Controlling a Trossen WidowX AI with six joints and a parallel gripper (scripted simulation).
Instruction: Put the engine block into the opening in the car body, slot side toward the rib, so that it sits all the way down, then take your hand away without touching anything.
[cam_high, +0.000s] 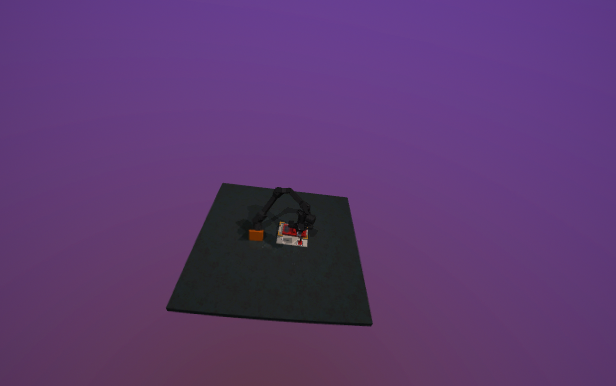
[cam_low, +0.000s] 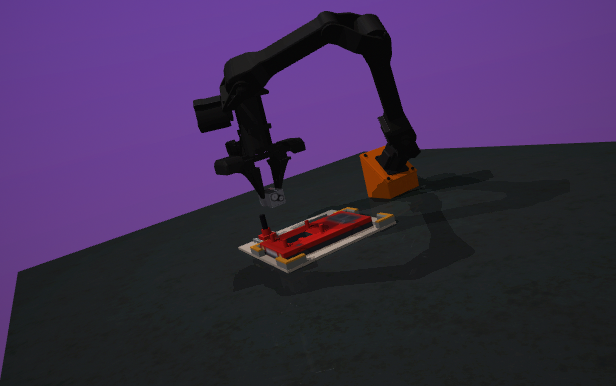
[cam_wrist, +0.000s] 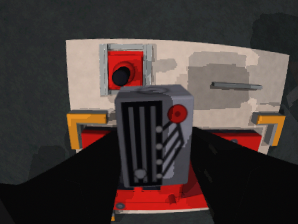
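Now: the cream base plate 40 mm behind my gripper tip, 70 mm to the left of it and 90 mm below it. Also, from my gripper tip: engine block: 10 mm below; dark upright peg: 20 mm ahead, 20 mm to the right, 60 mm below.
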